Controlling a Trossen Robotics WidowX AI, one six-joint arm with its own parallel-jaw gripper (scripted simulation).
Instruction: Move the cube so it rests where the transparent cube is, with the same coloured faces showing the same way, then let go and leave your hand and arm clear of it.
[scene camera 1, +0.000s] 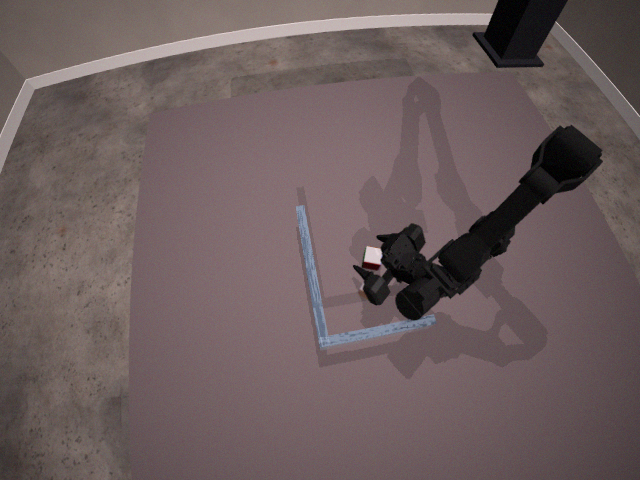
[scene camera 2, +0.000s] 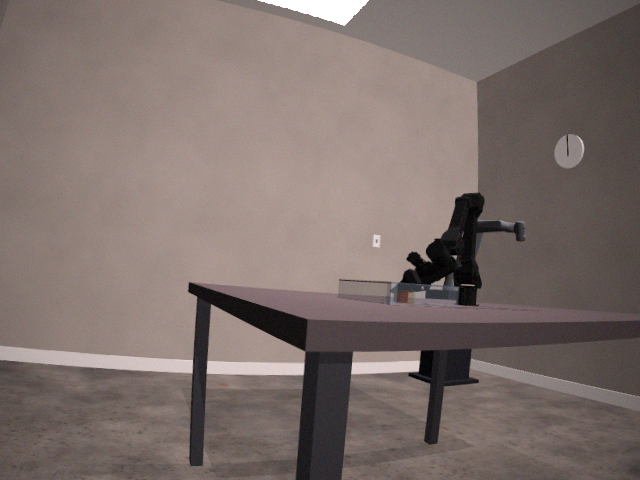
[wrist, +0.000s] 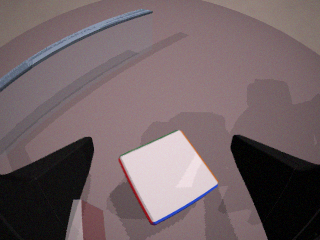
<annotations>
The gripper shows in scene camera 1, in scene camera 2 and in the wrist view (164, 143). The same spot on the gripper: (scene camera 2: 427, 272) is (scene camera 1: 404, 279).
</annotations>
